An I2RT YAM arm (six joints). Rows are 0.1 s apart.
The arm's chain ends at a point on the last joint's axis. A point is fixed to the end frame.
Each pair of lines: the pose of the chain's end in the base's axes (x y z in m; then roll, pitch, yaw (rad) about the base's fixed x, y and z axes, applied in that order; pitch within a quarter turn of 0, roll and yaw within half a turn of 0), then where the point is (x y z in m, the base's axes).
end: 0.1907 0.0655 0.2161 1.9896 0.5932 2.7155
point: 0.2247 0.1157 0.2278
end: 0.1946 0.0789 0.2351 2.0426 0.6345 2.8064
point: 0.2252 0.1317 0.2447
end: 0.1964 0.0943 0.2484 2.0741 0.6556 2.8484
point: 0.2257 0.1481 0.2567
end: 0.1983 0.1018 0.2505 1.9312 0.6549 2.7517
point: 0.2277 0.1540 0.2656
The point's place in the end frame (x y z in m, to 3 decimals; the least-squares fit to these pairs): -0.015 0.028 0.053
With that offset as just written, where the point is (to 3 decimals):
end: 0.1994 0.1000 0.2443 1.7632 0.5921 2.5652
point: 0.233 0.147 0.267
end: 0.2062 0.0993 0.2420 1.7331 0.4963 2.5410
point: 0.242 0.144 0.266
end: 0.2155 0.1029 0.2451 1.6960 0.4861 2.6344
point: 0.246 0.150 0.271
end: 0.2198 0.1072 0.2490 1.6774 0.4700 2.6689
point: 0.248 0.155 0.276
